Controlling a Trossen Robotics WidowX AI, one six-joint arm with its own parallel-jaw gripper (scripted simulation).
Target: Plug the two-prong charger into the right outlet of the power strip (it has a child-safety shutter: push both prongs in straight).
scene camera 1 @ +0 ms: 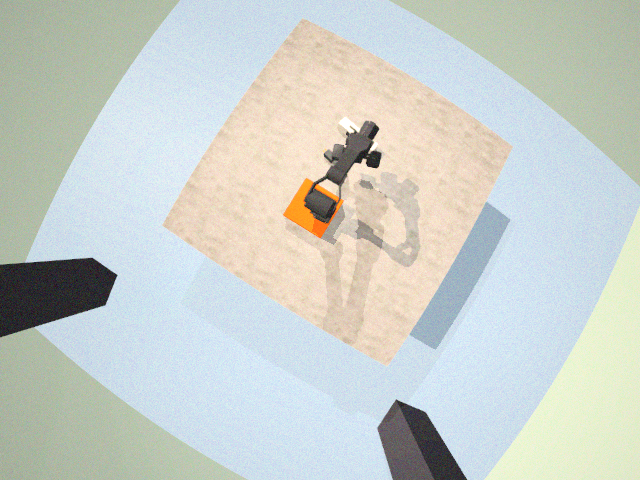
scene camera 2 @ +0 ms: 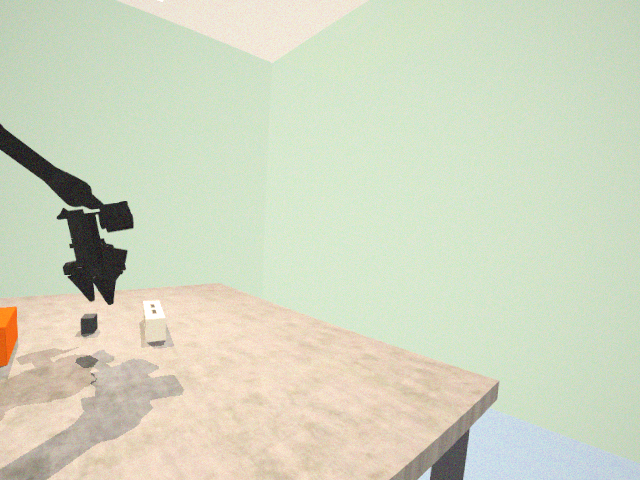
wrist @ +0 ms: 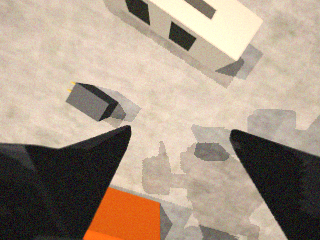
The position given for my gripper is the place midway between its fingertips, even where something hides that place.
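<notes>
Charger [wrist: 90, 100] in view. My gripper [scene camera 2: 101, 302] open, holding nothing. Gripper in the wrist view [wrist: 179, 131] too.
</notes>
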